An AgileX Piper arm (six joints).
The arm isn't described. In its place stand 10 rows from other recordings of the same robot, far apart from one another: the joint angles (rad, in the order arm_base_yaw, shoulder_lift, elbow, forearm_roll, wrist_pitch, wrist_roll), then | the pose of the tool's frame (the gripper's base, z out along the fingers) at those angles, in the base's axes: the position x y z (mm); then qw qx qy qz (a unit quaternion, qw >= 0).
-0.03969 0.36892 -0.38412 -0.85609 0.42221 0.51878 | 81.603, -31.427, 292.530, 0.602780, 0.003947, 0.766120, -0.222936
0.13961 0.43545 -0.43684 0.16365 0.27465 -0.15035 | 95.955, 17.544, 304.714, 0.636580, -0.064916, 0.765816, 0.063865
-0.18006 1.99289 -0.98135 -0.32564 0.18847 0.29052 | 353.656, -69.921, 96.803, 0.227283, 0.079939, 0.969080, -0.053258
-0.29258 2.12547 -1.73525 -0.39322 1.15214 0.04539 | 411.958, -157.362, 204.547, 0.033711, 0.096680, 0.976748, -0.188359
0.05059 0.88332 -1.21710 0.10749 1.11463 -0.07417 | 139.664, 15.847, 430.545, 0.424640, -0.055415, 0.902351, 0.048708
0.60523 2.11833 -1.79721 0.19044 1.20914 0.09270 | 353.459, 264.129, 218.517, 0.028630, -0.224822, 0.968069, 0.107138
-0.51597 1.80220 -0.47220 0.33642 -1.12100 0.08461 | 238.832, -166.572, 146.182, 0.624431, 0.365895, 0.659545, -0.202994
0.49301 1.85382 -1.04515 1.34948 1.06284 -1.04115 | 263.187, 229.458, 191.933, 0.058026, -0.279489, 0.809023, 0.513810
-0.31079 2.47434 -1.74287 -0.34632 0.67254 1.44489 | 455.220, -166.427, 49.009, 0.171594, 0.675032, 0.716592, -0.037192
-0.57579 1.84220 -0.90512 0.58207 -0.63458 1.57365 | 300.202, -230.241, 185.555, 0.521523, 0.792727, 0.103068, 0.298288
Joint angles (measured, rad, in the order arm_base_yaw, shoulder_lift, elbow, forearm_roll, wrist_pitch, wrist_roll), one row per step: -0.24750, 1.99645, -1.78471, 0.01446, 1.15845, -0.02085; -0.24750, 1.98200, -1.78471, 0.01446, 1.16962, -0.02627; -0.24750, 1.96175, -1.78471, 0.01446, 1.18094, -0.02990; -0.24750, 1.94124, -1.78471, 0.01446, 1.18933, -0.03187; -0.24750, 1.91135, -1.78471, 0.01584, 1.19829, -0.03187; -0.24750, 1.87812, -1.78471, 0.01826, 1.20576, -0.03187; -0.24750, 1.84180, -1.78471, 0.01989, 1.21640, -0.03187; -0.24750, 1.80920, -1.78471, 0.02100, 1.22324, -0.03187; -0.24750, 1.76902, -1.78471, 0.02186, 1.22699, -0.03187; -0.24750, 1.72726, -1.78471, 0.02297, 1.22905, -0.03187; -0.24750, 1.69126, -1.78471, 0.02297, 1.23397, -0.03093; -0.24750, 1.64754, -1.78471, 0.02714, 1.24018, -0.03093; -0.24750, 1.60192, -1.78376, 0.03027, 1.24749, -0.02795; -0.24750, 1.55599, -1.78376, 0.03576, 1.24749, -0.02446; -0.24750, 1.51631, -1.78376, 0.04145, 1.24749, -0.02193; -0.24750, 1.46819, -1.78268, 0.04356, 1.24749, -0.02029; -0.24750, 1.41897, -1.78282, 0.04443, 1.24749, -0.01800
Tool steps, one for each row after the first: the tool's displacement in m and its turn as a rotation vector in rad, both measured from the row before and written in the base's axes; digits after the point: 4 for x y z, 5 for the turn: -0.0030, 0.0008, 0.0059, -0.00230, -0.00288, 0.00535; -0.0040, 0.0010, 0.0083, -0.00321, -0.00845, 0.00364; -0.0039, 0.0010, 0.0084, -0.00354, -0.01163, 0.00200; -0.0057, 0.0016, 0.0121, -0.00378, -0.02063, 0.00006; -0.0066, 0.0019, 0.0133, -0.00396, -0.02557, 0.00007; -0.0079, 0.0021, 0.0142, -0.00471, -0.02530, 0.00022; -0.0073, 0.0019, 0.0126, -0.00524, -0.02525, 0.00019; -0.0091, 0.0024, 0.0153, -0.00810, -0.03553, 0.00015; -0.0100, 0.0026, 0.0156, -0.00866, -0.03876, 0.00018; -0.0093, 0.0024, 0.0129, -0.00719, -0.03022, -0.00071; -0.0119, 0.0034, 0.0152, -0.00526, -0.03736, 0.00099; -0.0131, 0.0036, 0.0149, -0.00467, -0.03727, -0.00153; -0.0133, 0.0038, 0.0150, -0.00417, -0.04621, -0.00127; -0.0120, 0.0035, 0.0125, -0.00299, -0.04008, -0.00013; -0.0152, 0.0040, 0.0141, -0.00858, -0.04628, -0.00047; -0.0163, 0.0042, 0.0140, -0.00979, -0.04834, -0.00131
